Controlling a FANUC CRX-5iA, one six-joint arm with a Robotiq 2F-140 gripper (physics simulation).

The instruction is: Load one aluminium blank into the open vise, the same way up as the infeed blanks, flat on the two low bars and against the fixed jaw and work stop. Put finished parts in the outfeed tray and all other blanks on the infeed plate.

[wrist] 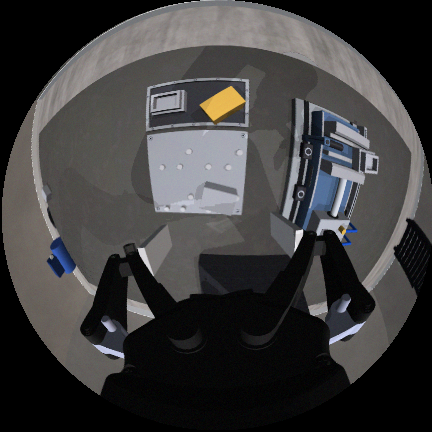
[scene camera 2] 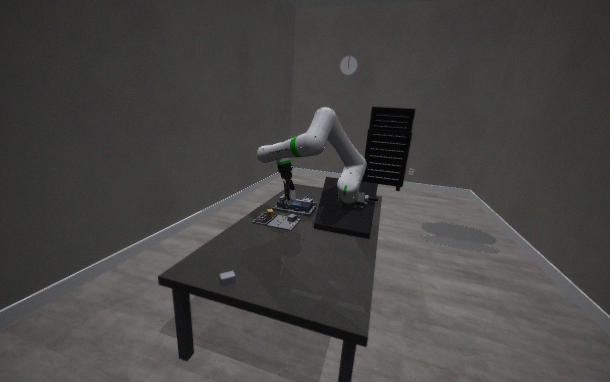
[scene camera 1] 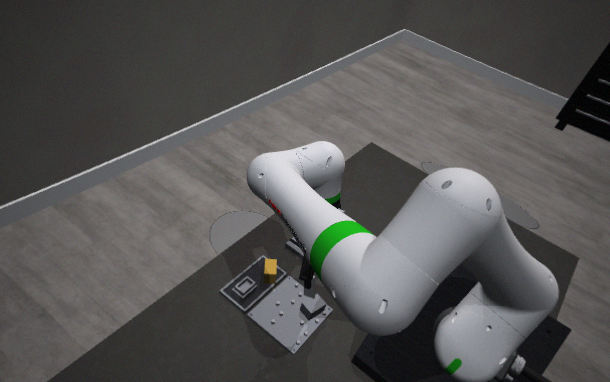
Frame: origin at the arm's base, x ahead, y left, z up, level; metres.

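Seen in the pictures: gripper, fingertip midpoint: [wrist: 219, 229] [scene camera 2: 292, 202]; arm's base, origin of the base link: [scene camera 2: 348, 200].
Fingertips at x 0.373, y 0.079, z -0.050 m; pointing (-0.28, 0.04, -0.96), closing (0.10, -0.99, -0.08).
Note:
Pixels of each thing's top centre, then the offset from my fingertips to it.
- light grey infeed plate, middle of its top: [wrist: 194, 173] [scene camera 1: 291, 311] [scene camera 2: 284, 221] dz -0.130, dx +0.035, dy +0.051 m
- grey aluminium blank, middle of its top: [wrist: 217, 201] [scene camera 1: 314, 303] [scene camera 2: 292, 215] dz -0.094, dx -0.007, dy +0.006 m
- blue vise, middle of its top: [wrist: 348, 191] [scene camera 2: 295, 197] dz -0.039, dx +0.049, dy -0.226 m
- square pocketed grey piece, middle of its top: [wrist: 371, 163] dz -0.023, dx +0.114, dy -0.266 m
- pocketed finished part, middle of its top: [wrist: 164, 100] [scene camera 1: 245, 284] dz -0.097, dx +0.180, dy +0.092 m
- yellow block, middle of its top: [wrist: 221, 102] [scene camera 1: 271, 266] [scene camera 2: 270, 210] dz -0.083, dx +0.162, dy -0.002 m
- loose grey block, middle of its top: [scene camera 2: 227, 274] [wrist: 43, 194] dz -0.102, dx +0.048, dy +0.738 m
My gripper [wrist: 219, 229] [scene camera 2: 290, 201] is wide open and empty, above the table beside the infeed plate and the vise. The light grey infeed plate [scene camera 1: 280, 325] [scene camera 2: 282, 225] [wrist: 172, 187] has round pins and bears one grey aluminium blank [scene camera 1: 312, 310] [scene camera 2: 292, 218] [wrist: 218, 199] near a corner. The blue vise [scene camera 2: 296, 205] [wrist: 325, 197] has two light jaws apart. A square pocketed grey piece [wrist: 370, 162] shows at the far end of their gap; its exact seat is unclear. The dark outfeed tray [scene camera 1: 233, 300] [wrist: 148, 112] holds a pocketed finished part [scene camera 1: 245, 286] [wrist: 167, 101].
A yellow block [scene camera 1: 270, 268] [scene camera 2: 270, 213] [wrist: 223, 104] lies turned at an angle in the outfeed tray. A loose grey block [scene camera 2: 227, 278] [wrist: 46, 193] lies near the table's far corner from the arm. The dark base plate [scene camera 2: 345, 227] stands beside the vise. The arm hides most of the vise in scene camera 1.

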